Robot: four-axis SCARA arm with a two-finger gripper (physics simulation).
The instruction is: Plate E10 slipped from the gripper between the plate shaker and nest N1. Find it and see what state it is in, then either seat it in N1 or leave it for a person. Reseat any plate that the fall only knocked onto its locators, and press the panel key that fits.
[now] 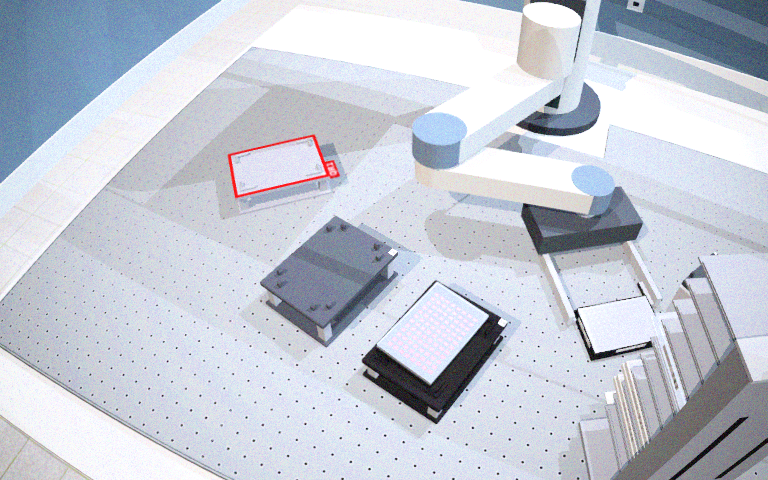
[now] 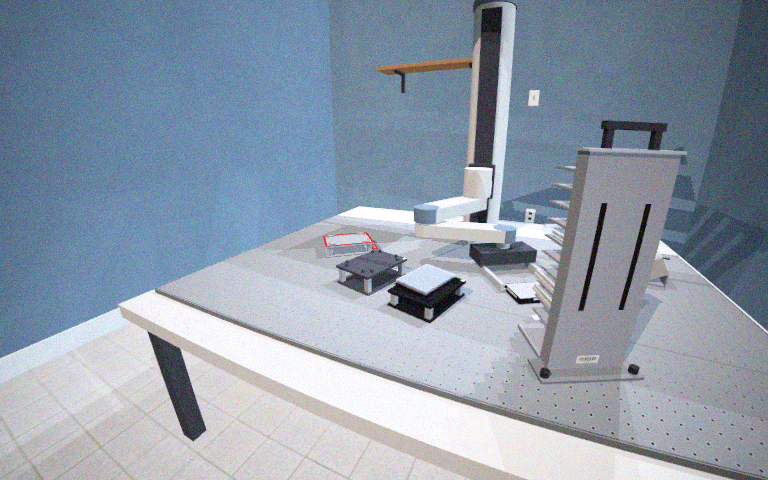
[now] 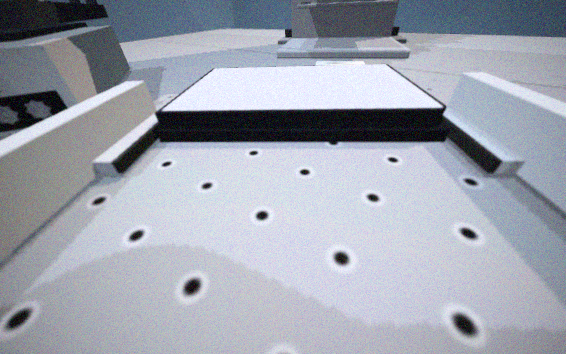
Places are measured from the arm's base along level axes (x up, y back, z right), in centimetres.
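Pixels of known places: gripper, fingertip midpoint: (image 1: 616,311) (image 2: 529,285) (image 3: 296,98).
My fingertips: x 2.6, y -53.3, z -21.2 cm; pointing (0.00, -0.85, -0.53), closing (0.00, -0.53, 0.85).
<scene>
For each thing: its middle in the pictures, then the offset to it from my fingertips.
- plate with pinkish wells, body centre: (image 1: 434,331) (image 2: 426,278) dz +23.8, dx +4.5, dy -15.5 cm
- tall grey rack with many shelves, body centre: (image 1: 710,404) (image 2: 592,250) dz -8.0, dx +19.2, dy -23.8 cm
- small beige object, body centre: (image 2: 644,258) dz -33.8, dx +2.9, dy +28.1 cm
A plate with a white top and black sides (image 1: 617,324) (image 2: 522,292) (image 3: 300,90) lies flat, low over the perforated deck. My gripper (image 1: 616,332) (image 2: 523,295) (image 3: 296,98) is shut on it, with a finger pad against each long side. No label is legible. A plate with pinkish wells (image 1: 433,331) (image 2: 427,279) lies on a black stand (image 1: 404,390) (image 2: 410,306), offset from its middle and looking raised; its exact seating is unclear. A dark grey stand with pins (image 1: 334,268) (image 2: 370,264) holds no plate. Nest and shaker names are not readable.
A light stand outlined in red (image 1: 277,166) (image 2: 348,240) is at the back left. A tall grey rack with many shelves (image 1: 702,418) (image 2: 620,254) (image 3: 350,22) stands beyond the gripped plate, near the fingertips. A small beige object (image 2: 659,272) shows behind the rack.
</scene>
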